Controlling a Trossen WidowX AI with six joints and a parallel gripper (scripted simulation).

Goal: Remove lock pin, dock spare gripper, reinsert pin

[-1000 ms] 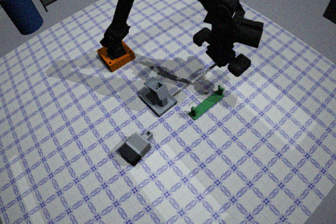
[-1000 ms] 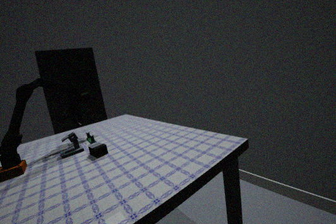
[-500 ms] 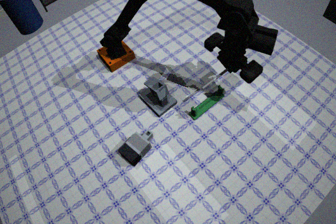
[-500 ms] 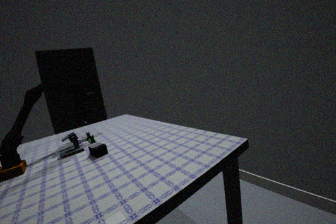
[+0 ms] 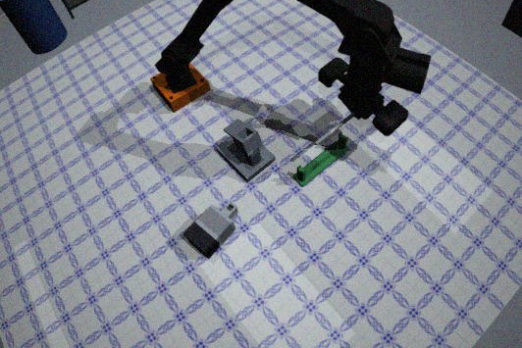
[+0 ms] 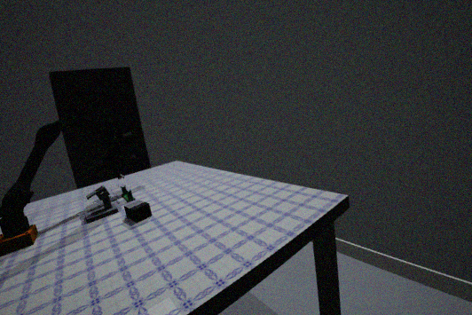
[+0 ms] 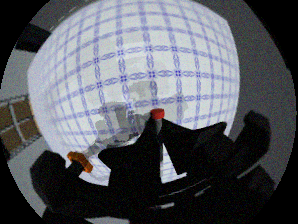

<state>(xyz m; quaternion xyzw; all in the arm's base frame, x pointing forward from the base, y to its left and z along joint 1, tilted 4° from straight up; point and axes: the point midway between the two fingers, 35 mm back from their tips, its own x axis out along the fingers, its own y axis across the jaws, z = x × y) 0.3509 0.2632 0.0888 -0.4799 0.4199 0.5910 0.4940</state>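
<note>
Now: gripper tip 100 mm to the left of the green cradle, 50 mm above it and 20 mm short of it. From my gripper tip the other things lie so: socket: 230 mm to the right, 80 mm behind, 20 mm below; dark spare gripper: 360 mm to the right, 50 mm below, 40 mm ahead.
</note>
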